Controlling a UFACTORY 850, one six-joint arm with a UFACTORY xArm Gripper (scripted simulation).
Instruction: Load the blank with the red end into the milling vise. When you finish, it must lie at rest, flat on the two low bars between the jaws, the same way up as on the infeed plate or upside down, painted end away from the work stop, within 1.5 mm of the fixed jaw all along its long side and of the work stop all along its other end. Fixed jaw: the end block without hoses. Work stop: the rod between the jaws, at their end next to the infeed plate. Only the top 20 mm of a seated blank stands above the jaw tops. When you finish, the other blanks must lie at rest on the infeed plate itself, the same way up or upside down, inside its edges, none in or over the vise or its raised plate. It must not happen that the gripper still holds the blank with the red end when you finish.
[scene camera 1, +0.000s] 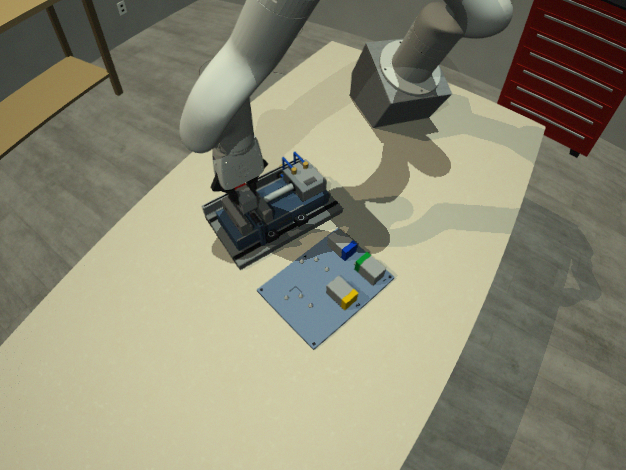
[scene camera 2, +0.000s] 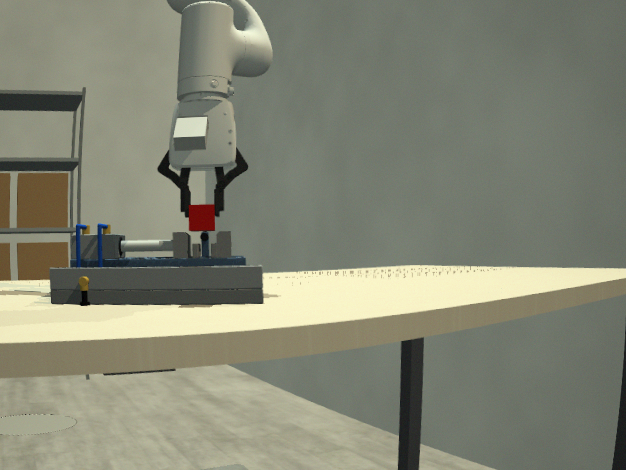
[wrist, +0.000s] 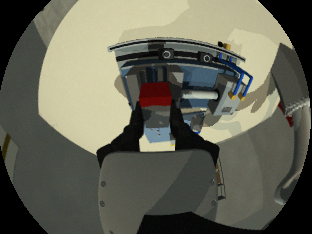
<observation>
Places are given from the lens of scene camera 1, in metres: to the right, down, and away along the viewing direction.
gripper (scene camera 1: 243, 196): -0.16, -0.09, 0.94
blue infeed plate (scene camera 1: 316, 324): 0.01, 0.19, 0.88
</observation>
